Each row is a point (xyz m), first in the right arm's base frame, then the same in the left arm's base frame.
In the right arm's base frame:
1: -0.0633 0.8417 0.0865
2: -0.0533 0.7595 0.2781
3: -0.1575 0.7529 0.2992
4: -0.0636 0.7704 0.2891
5: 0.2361 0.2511 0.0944
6: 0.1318 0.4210 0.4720
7: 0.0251 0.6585 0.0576
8: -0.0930 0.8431 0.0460
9: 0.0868 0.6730 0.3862
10: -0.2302 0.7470 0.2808
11: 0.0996 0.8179 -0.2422
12: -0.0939 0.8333 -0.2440
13: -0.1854 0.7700 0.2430
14: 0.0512 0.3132 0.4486
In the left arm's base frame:
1: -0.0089 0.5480 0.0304
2: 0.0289 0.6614 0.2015
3: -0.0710 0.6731 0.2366
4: 0.0180 0.6764 0.2005
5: 0.3782 0.2316 0.4647
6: 0.2791 0.6375 0.5526
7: 0.1043 0.4237 0.1486
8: -0.0416 0.5145 0.0121
9: 0.1889 0.7058 0.3075
10: -0.1431 0.6530 0.2438
11: 0.1291 0.2653 -0.1598
12: -0.0640 0.2683 -0.1399
13: -0.1056 0.6354 0.1964
14: 0.2146 0.5564 0.6416

